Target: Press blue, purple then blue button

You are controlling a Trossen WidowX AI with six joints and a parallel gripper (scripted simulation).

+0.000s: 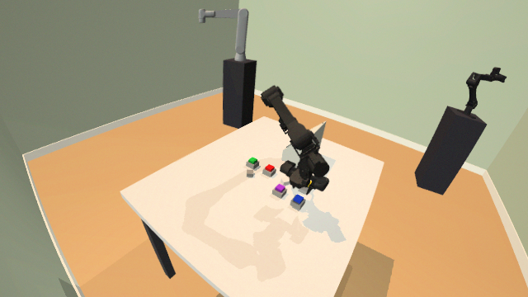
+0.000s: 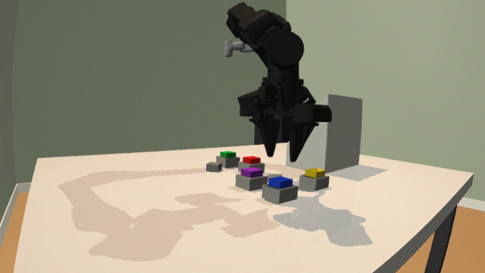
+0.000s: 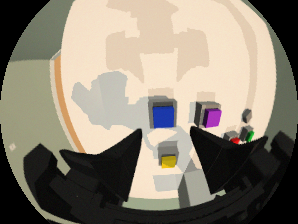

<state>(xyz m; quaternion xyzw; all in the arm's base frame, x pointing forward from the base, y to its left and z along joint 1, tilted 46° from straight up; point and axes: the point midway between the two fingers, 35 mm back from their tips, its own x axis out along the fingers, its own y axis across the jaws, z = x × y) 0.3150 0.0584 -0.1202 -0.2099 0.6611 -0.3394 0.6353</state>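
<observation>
The blue button is 40 mm below my gripper tip. Round my gripper tip: red button: 190 mm to the right, 130 mm behind, 40 mm below; then yellow button: 120 mm behind, 40 mm below; then purple button: 90 mm to the right, 40 mm below, 20 mm behind.
</observation>
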